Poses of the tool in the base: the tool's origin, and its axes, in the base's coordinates. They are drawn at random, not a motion.
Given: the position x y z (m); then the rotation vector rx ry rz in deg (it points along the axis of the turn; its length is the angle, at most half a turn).
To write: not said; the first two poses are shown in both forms.
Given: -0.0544 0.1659 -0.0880 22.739 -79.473 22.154
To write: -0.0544 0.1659 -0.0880 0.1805 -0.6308 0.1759 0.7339
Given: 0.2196 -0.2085 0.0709 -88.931 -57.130 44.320
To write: 0.2196 -0.2085 0.0709 -0.6530 -0.4195 0.3254 0.5401
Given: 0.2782 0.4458 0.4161 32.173 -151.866 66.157
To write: 0.2782 0.4458 0.4161 0.1897 -0.8956 0.3902 0.0981
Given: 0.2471 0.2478 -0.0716 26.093 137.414 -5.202
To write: 0.2471 0.2478 -0.0716 0.1752 0.9225 -0.0349 0.3423
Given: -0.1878 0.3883 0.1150 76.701 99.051 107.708
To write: -0.1878 0.3883 0.1150 0.4604 0.5946 0.6465 0.1287
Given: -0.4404 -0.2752 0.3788 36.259 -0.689 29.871
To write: -0.4404 -0.2752 0.3788 0.3076 -0.0058 0.2534 0.9171
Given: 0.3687 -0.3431 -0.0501 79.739 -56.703 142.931
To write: 0.3687 -0.3431 -0.0501 0.4595 -0.3268 0.8237 0.0592
